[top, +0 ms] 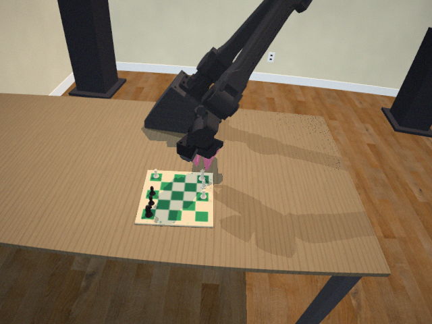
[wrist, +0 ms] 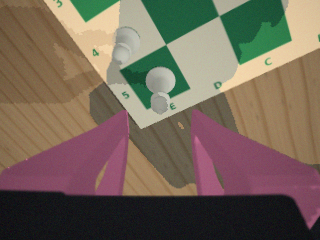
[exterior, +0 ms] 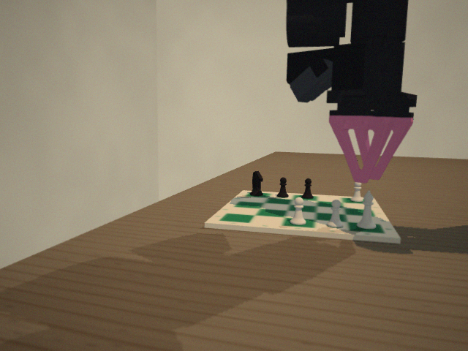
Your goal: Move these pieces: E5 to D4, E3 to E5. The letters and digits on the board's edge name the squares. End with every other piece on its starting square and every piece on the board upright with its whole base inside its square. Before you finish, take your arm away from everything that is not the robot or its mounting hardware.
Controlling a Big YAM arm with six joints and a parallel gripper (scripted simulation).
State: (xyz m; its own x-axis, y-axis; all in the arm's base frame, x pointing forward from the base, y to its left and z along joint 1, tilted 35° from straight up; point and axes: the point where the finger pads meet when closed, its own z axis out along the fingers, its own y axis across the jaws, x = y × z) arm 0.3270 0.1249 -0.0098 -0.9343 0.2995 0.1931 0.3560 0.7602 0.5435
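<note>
Now: the white bishop 40 mm below my hand. Also, from my hand: black knight 170 mm ahead, 120 mm to the right, 50 mm below; then cream chessboard 90 mm ahead, 60 mm to the right, 70 mm below.
</note>
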